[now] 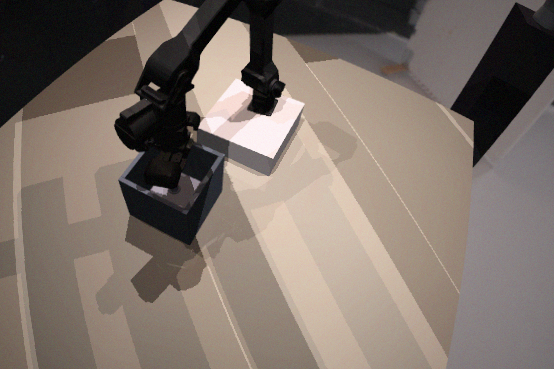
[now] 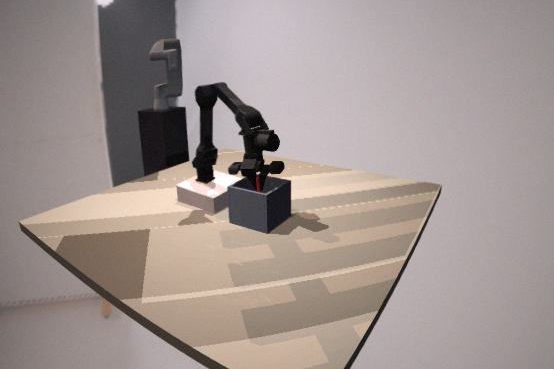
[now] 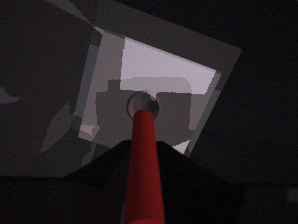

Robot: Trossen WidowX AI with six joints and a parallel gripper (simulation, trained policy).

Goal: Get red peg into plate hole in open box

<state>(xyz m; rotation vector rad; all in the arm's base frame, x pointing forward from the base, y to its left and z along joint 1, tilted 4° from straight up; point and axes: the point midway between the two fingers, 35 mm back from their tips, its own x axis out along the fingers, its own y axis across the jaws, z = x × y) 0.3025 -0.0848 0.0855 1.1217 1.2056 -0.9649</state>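
Now: gripper tip 1 cm below the red peg. The rest, counted from my gripper tip: pale plate 6 cm below, 1 cm to the right, 1 cm ahead.
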